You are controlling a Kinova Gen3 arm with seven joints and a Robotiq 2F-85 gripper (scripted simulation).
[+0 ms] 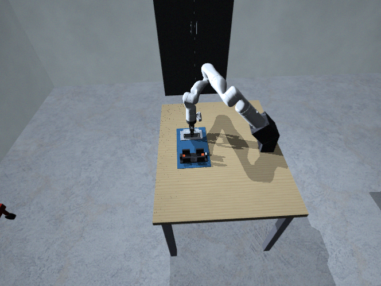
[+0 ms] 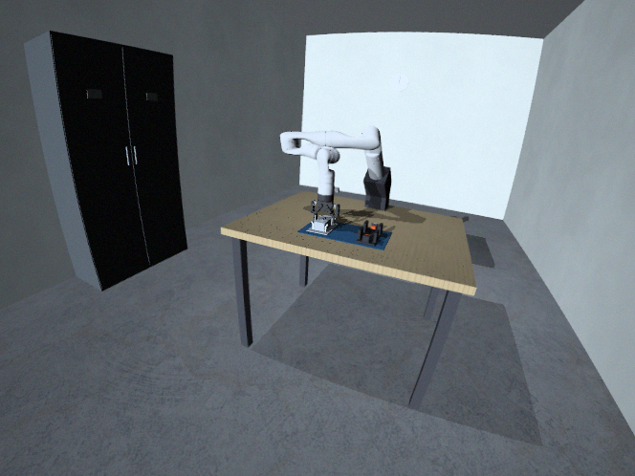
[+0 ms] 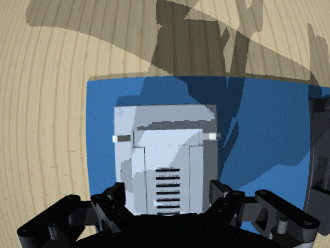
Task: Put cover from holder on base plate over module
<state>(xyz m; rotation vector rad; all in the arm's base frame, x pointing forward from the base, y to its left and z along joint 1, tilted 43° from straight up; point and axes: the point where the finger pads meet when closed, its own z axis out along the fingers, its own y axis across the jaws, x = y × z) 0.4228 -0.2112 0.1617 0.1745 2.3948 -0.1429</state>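
Right now the light grey cover is 10 mm below my hand.
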